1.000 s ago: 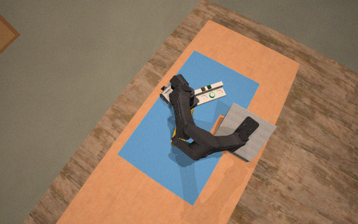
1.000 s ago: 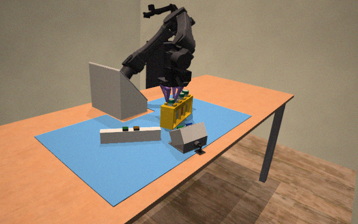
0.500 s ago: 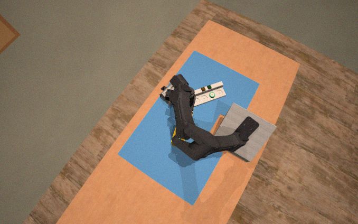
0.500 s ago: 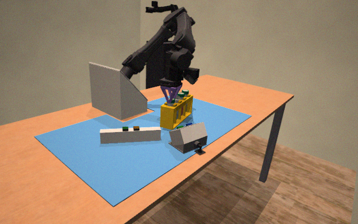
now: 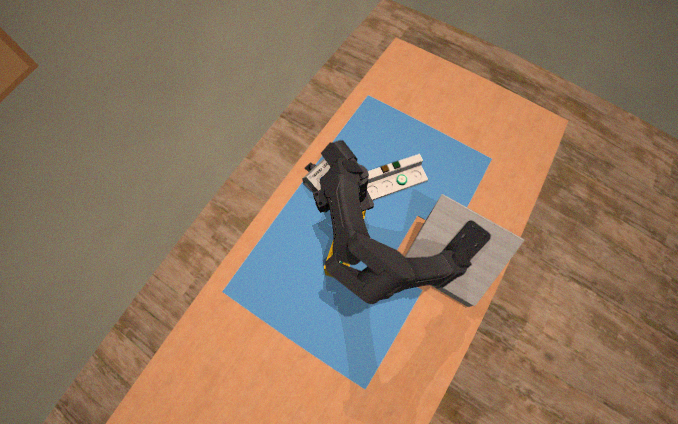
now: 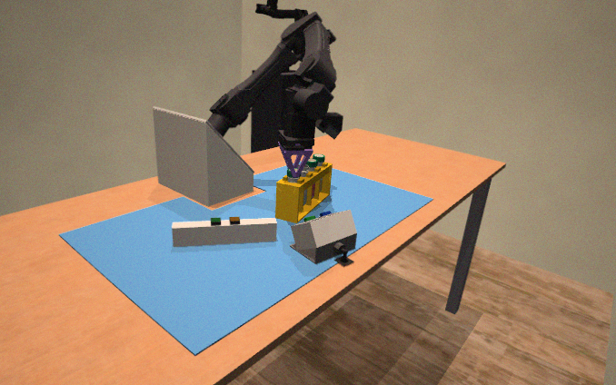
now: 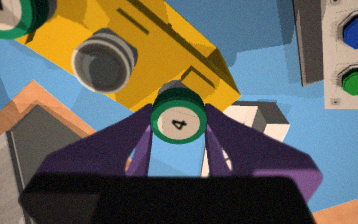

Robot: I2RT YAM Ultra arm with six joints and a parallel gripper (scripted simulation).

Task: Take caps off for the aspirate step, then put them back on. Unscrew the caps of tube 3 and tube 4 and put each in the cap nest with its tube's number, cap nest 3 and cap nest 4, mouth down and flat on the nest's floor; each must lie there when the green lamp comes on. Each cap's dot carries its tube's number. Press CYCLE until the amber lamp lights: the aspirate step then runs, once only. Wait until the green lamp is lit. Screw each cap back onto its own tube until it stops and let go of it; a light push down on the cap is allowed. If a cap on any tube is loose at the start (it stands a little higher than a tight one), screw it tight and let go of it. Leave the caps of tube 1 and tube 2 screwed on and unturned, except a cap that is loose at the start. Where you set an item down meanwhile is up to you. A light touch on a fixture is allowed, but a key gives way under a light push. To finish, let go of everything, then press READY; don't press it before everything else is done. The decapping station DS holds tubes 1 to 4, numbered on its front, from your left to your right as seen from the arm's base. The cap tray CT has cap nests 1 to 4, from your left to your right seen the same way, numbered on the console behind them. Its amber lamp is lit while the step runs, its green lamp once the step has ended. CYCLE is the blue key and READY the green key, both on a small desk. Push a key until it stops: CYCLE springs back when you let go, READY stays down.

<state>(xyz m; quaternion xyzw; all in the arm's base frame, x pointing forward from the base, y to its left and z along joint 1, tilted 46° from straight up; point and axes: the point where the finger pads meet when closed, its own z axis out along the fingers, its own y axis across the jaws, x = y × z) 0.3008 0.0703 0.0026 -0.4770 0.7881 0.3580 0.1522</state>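
The cap 4 is right at my hand. Round my hand: green key: 13 cm ahead, 8 cm to the right, 5 cm below; blue key: 14 cm ahead, 3 cm to the right, 5 cm below; cap 2: 4 cm behind, 10 cm to the left.
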